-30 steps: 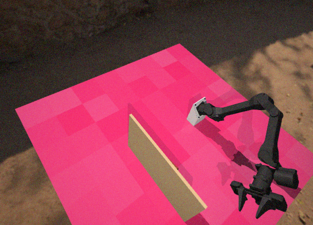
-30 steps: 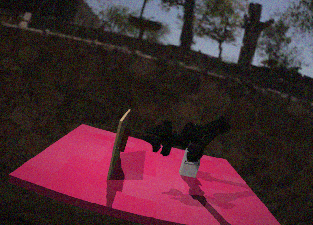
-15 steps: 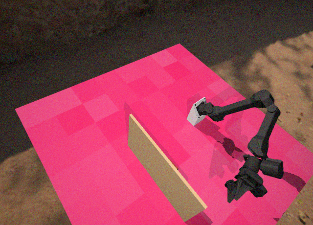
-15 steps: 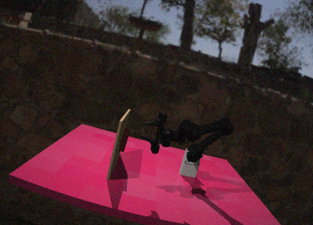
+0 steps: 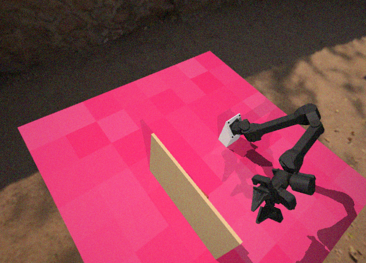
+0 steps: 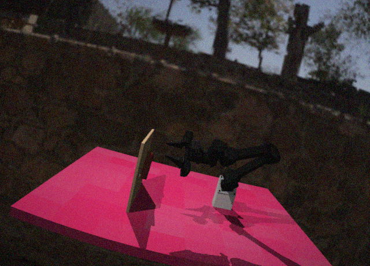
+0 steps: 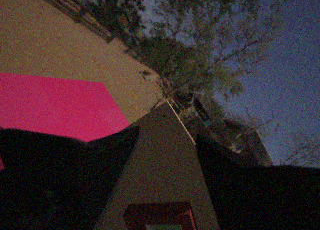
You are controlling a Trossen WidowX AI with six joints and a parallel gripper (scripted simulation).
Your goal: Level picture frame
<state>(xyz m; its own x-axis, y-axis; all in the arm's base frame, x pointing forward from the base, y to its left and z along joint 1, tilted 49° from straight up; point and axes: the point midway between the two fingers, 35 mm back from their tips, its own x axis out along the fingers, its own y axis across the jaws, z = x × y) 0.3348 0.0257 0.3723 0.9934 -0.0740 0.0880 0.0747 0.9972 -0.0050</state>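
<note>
The picture frame lies 50 mm ahead of my gripper tip, 220 mm to the right of it and 140 mm below it. The rest, counted from my gripper tip: tan wall panel (60 mm ahead, 220 mm to the right, 150 mm below).
</note>
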